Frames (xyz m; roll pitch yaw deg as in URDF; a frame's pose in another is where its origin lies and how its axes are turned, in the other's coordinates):
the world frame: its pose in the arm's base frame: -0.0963 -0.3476 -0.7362 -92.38 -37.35 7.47
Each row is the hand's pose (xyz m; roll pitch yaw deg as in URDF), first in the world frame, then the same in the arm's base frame.
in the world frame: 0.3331 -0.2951 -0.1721 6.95 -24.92 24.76
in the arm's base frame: 0.0054 -0.4953 -0.2940 -90.17 -10.60 31.82
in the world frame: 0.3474 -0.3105 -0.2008 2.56 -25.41 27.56
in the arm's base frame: 0.0103 -0.5230 -0.2722 -93.41 -8.03 32.02
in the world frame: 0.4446 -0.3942 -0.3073 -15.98 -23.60 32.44
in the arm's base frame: 0.0473 -0.6219 -0.1432 -109.70 -3.76 29.83
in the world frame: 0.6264 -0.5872 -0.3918 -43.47 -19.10 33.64
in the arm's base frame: 0.0824 -0.6944 0.1231 -136.48 -2.91 25.26
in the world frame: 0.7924 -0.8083 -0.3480 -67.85 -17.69 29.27
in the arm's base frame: 0.0746 -0.6420 0.3980 -162.14 -7.13 24.12
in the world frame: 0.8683 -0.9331 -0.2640 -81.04 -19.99 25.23
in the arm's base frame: 0.0499 -0.5554 0.5404 -177.05 -10.74 26.78
